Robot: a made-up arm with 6 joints.
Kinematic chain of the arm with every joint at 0, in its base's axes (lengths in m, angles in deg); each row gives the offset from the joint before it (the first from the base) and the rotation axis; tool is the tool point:
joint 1: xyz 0 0 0.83 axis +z
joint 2: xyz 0.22 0 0 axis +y
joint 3: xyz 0 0 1.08 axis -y
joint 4: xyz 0 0 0.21 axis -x
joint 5: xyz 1.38 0 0 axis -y
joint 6: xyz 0.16 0 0 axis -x
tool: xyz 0 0 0
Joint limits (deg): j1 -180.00..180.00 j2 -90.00..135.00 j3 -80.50..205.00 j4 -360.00..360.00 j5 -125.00..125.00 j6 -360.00..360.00
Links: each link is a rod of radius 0.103 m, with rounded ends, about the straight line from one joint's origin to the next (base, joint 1, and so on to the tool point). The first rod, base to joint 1, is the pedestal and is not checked.
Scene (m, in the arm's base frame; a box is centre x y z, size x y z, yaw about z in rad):
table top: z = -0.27
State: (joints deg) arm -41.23 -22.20 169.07 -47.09 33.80 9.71
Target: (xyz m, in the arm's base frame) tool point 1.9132 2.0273 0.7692
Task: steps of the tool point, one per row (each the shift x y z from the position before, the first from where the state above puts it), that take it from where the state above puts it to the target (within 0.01 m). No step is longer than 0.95 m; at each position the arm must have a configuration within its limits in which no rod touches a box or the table.
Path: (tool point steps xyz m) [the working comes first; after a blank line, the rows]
Joints at the target: 47.84 105.41 104.09 -48.27 28.85 9.71
Straight joint move there: clear.

1: -0.0272 -0.3095 0.6314
2: 0.2447 -0.3672 0.5666
3: 0.5096 -0.2964 0.4237
4: 0.6974 -0.1115 0.2172
5: 0.7539 0.1380 -0.0290
6: 0.6574 0.3816 -0.2850
7: 0.4260 0.5461 -0.5189
8: 0.1138 0.5763 -0.7000
9: -0.2018 0.4518 -0.8056

